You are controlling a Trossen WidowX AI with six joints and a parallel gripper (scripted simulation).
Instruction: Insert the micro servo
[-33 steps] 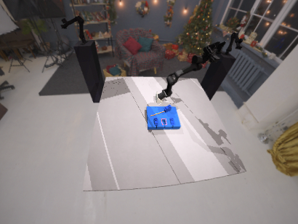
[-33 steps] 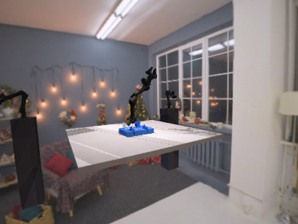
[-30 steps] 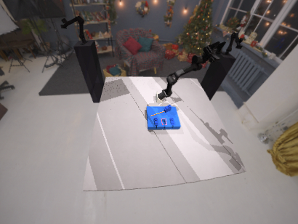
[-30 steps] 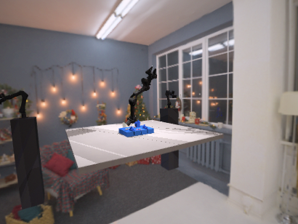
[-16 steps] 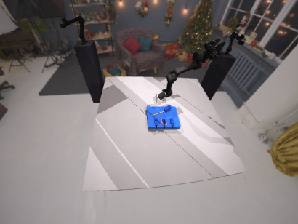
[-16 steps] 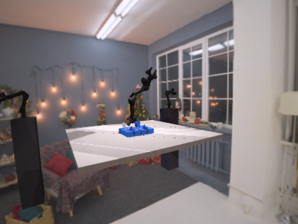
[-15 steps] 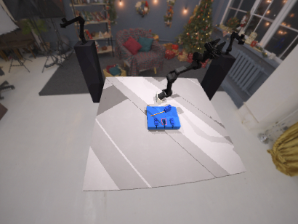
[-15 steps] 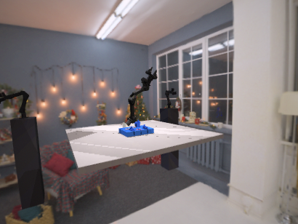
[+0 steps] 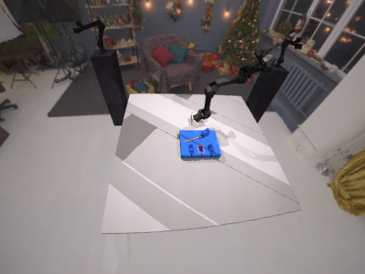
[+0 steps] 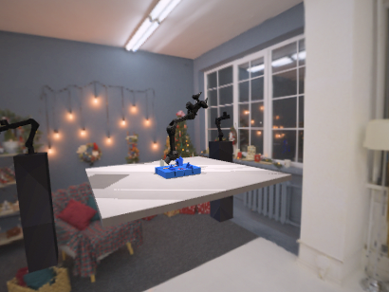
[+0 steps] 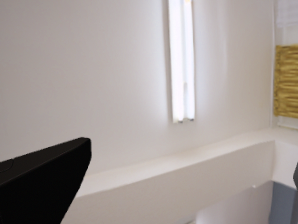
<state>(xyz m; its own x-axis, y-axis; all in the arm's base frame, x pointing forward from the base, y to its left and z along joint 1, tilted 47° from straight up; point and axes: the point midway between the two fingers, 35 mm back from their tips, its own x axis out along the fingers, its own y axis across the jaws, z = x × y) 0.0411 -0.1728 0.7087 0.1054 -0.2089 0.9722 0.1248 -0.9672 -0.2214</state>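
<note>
Now: the blue deck 16 cm ahead of my gripper tip, 42 cm to the right of it and 66 cm below it.
</note>
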